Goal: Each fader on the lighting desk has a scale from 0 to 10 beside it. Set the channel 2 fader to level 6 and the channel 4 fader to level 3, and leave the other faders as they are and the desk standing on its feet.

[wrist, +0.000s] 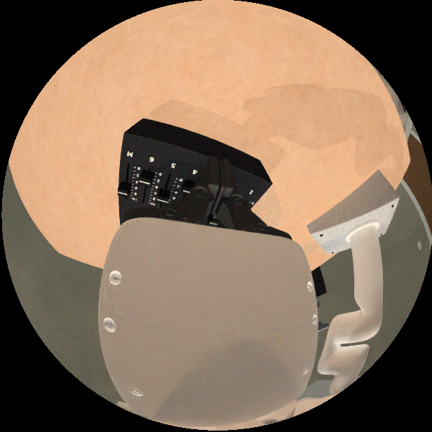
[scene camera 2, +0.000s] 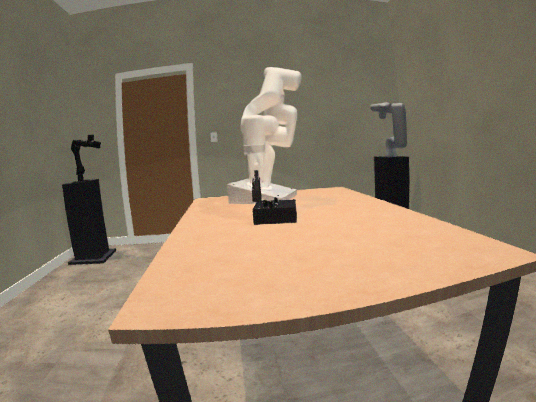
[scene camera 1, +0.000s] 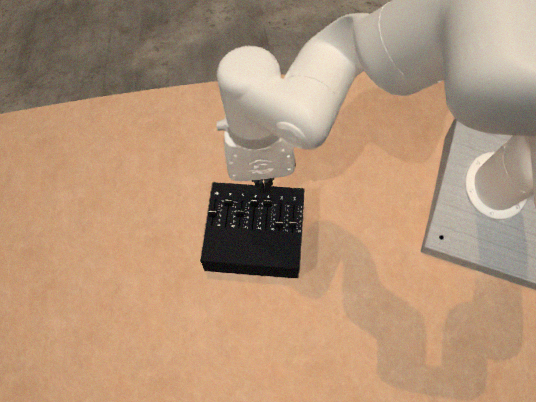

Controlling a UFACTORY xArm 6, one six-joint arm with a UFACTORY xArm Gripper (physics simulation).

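Pixels of known places: gripper, fingertip midpoint: [scene camera 2: 256, 201] [scene camera 1: 264, 185]; arm's base, link origin: [scene camera 1: 496, 186].
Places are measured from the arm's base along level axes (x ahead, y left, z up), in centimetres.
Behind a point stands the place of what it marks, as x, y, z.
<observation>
The black lighting desk [scene camera 1: 252, 250] @(45.5, 4.4, -1.1) [scene camera 2: 275, 216] @(52.4, -1.9, -3.8) [wrist: 190, 139] stands flat on the table. In scene camera 1 the channel 4 fader [scene camera 1: 254, 203] @(44.0, -3.3, 0.2) [wrist: 188, 187] is near the 0 end by the labels. The channel 2 fader [scene camera 1: 280, 223] @(40.4, 1.0, 0.3) is near the 10 end; it is hidden behind the fingers in the wrist view. My gripper [scene camera 1: 263, 185] @(42.0, -6.4, 0.1) [scene camera 2: 257, 199] @(42.0, -6.4, 0.1) [wrist: 214, 170] is shut and empty, pointing down at the desk's label edge, near the channel 4 and 3 columns. Whether the tips touch the desk is unclear.
The other faders, such as the M fader [scene camera 1: 212, 213] @(51.1, -2.5, 0.2) [wrist: 124, 189] and channel 5 fader [scene camera 1: 240, 213] @(46.6, -1.9, 0.2) [wrist: 164, 195], stand close beside. The metal base plate [scene camera 1: 450, 200] @(9.5, 0.8, -1.4) [scene camera 2: 240, 192] @(6.3, -9.8, -0.9) [wrist: 350, 215] of the arm is on the table [scene camera 1: 100, 300] @(73.2, 7.9, -6.6) [scene camera 2: 310, 270] @(95.0, -2.6, -6.6).
</observation>
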